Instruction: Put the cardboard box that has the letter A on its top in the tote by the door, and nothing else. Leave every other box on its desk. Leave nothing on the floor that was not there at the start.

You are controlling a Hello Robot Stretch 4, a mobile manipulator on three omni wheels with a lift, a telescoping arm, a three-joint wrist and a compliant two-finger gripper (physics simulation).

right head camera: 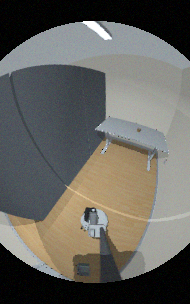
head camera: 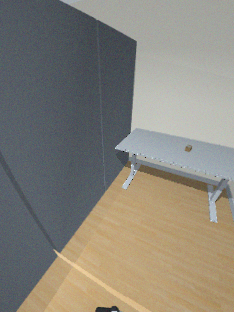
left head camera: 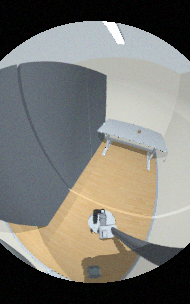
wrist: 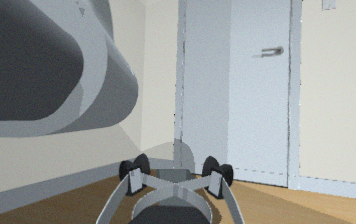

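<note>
A small brown cardboard box (head camera: 188, 148) (left head camera: 139, 131) (right head camera: 139, 130) sits on the grey desk (head camera: 160, 143) (left head camera: 118, 130) (right head camera: 117, 127) by the far wall; it is too small to tell whether a letter is on its top. The dark grey tote (left head camera: 94, 271) (right head camera: 83, 269) (wrist: 167, 173) stands on the floor, in shadow, on the side of the robot away from the desk. In the wrist view it shows beyond the fingers, near the door (wrist: 255, 115). My gripper (wrist: 176, 168) is open and empty, far from the desk and the box. The tote's inside cannot be made out.
A tall dark grey partition (head camera: 65, 110) (left head camera: 60, 130) (right head camera: 55, 130) runs along the left towards the desk's left end. Wooden floor (head camera: 160, 240) (left head camera: 120, 180) (right head camera: 120, 180) lies between the robot and the desk. The desk's legs (head camera: 213, 202) reach down to the floor.
</note>
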